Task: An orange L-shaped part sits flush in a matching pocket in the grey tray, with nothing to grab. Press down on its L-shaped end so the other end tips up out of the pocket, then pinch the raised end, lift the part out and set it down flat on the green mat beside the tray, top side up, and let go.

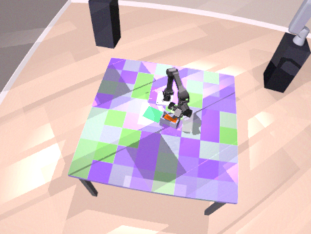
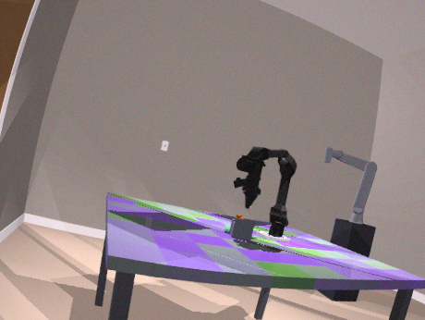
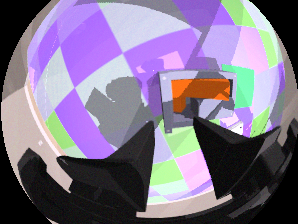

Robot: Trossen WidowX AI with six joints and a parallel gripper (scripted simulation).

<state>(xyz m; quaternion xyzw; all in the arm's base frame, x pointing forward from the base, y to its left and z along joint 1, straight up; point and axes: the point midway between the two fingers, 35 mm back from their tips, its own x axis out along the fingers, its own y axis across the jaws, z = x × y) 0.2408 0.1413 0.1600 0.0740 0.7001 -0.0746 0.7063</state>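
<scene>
The orange L-shaped part lies 10 cm below my gripper tip, 4 cm to the right of it and 1 cm behind it. From my gripper tip the other things lie so: green mat (22 cm to the right, 16 cm below, 5 cm behind).
</scene>
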